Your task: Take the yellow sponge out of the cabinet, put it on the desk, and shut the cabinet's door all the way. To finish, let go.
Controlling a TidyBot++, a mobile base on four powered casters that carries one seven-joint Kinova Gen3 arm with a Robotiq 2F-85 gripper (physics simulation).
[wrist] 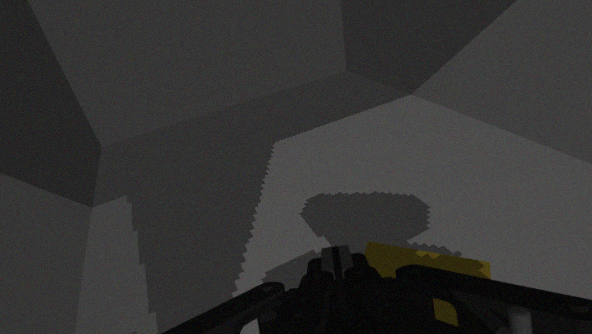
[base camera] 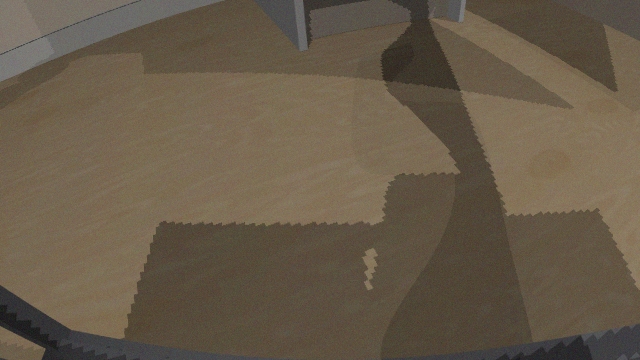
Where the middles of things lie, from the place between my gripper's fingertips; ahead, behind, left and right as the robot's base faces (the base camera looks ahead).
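There is the yellow sponge (wrist: 384,258), and relative to my hand I find it 3 cm below, 3 cm to the right and 4 cm behind.
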